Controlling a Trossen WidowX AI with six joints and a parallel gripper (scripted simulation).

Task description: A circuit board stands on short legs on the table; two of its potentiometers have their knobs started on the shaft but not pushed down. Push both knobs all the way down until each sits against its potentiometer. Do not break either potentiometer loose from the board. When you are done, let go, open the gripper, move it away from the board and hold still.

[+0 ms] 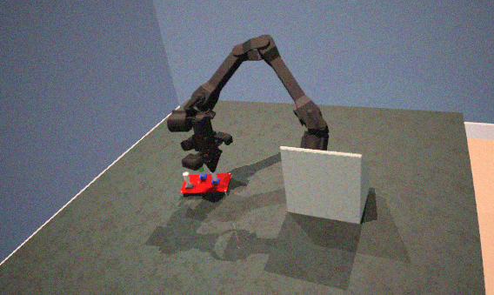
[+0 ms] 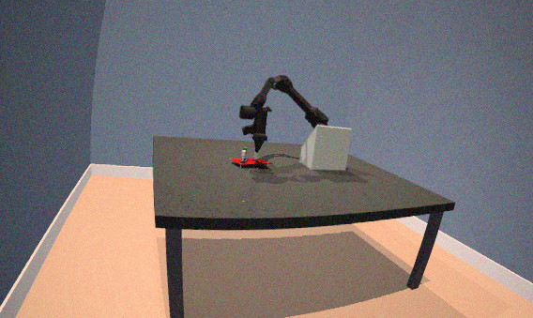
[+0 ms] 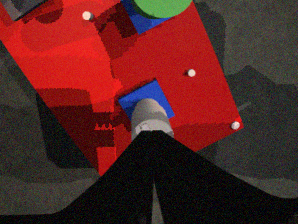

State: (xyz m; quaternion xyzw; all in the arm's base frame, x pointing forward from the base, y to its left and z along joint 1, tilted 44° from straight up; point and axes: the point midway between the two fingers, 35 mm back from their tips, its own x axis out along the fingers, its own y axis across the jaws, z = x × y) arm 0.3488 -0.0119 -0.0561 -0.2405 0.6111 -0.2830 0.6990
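The grey knob is 70 mm ahead of my gripper tip, 50 mm to the left of it and 10 mm below it.
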